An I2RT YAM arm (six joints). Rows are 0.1 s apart.
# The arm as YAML. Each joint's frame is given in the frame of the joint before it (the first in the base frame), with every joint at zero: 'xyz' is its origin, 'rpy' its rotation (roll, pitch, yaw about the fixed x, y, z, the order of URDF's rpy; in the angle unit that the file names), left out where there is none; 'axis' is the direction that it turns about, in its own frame. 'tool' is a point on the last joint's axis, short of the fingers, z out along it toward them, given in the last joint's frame.
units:
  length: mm
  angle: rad
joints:
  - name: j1
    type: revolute
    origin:
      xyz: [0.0, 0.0, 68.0]
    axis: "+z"
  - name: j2
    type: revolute
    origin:
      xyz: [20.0, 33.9, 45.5]
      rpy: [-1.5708, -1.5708, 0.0]
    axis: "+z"
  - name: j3
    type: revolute
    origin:
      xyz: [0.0, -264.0, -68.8]
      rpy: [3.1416, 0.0, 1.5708]
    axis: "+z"
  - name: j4
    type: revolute
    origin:
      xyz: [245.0, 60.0, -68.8]
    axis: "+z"
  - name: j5
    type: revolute
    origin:
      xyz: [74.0, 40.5, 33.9]
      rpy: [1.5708, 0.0, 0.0]
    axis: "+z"
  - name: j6
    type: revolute
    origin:
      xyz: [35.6, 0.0, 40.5]
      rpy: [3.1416, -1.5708, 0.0]
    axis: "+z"
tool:
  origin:
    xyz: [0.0, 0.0, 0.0]
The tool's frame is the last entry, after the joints.
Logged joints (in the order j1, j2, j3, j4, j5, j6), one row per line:
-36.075, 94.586, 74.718, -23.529, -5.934, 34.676
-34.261, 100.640, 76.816, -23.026, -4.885, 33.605
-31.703, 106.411, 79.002, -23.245, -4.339, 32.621
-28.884, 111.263, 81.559, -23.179, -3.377, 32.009
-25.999, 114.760, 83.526, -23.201, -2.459, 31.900
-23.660, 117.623, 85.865, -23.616, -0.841, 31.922
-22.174, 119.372, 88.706, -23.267, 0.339, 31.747
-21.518, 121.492, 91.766, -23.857, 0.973, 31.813
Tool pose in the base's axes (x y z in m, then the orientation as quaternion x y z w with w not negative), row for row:
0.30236, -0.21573, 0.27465, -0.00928, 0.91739, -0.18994, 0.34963
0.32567, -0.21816, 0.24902, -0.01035, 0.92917, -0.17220, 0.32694
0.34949, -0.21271, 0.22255, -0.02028, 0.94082, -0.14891, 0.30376
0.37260, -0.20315, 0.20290, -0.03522, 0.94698, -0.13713, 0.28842
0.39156, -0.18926, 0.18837, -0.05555, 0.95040, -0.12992, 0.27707
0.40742, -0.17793, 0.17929, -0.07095, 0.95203, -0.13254, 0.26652
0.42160, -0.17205, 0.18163, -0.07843, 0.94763, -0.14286, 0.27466
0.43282, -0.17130, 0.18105, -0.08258, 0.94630, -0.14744, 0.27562
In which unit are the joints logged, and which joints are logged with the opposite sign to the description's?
The joints are logged in degrees. Opposite sign: j6.
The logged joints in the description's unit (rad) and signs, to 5 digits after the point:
-0.62963, 1.65084, 1.30408, -0.41066, -0.10357, -0.60521
-0.59797, 1.75650, 1.34069, -0.40188, -0.08526, -0.58652
-0.55332, 1.85722, 1.37885, -0.40570, -0.07573, -0.56934
-0.50412, 1.94191, 1.42347, -0.40455, -0.05894, -0.55866
-0.45377, 2.00294, 1.45780, -0.40493, -0.04292, -0.55676
-0.41294, 2.05291, 1.49863, -0.41218, -0.01468, -0.55714
-0.38701, 2.08343, 1.54821, -0.40609, 0.00592, -0.55409
-0.37556, 2.12044, 1.60162, -0.41638, 0.01698, -0.55524

